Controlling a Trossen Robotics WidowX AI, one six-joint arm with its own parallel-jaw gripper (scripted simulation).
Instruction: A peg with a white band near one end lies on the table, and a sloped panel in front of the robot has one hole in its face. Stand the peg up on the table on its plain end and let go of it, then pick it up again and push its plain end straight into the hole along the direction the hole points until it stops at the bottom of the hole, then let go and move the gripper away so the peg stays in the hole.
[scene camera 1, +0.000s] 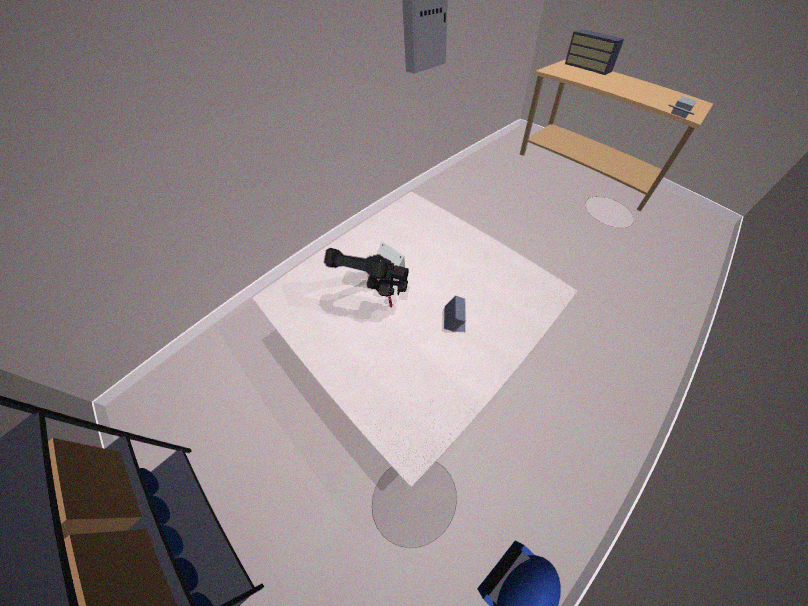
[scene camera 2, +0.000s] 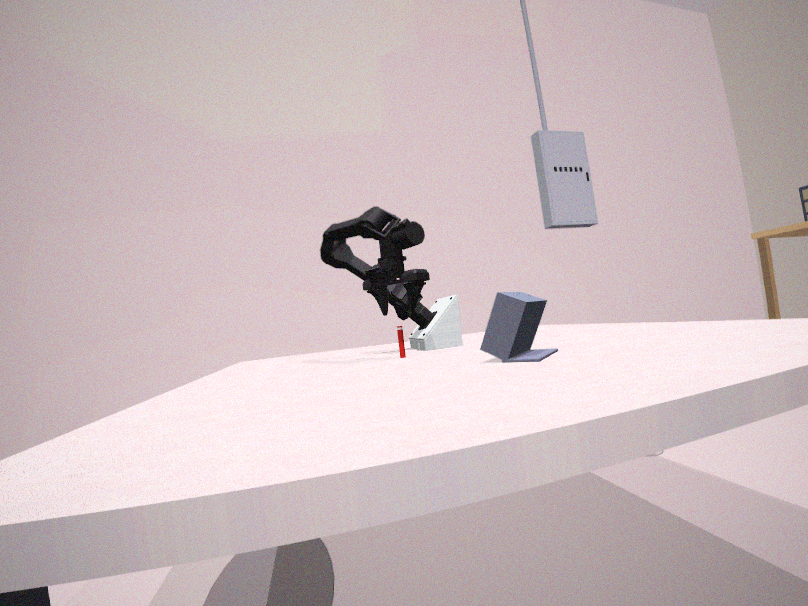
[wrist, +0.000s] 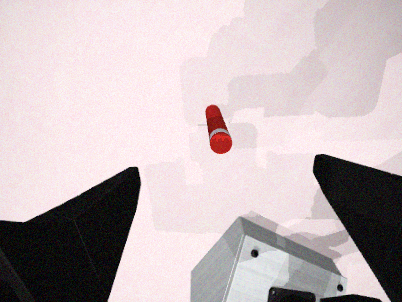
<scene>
My gripper (scene camera 2: 398, 313) is open, with nothing in its grasp. Also in view: a red peg (wrist: 220, 140) and a blue-grey sloped panel (scene camera 2: 515, 317).
My gripper also shows in the wrist view (wrist: 227, 169).
</scene>
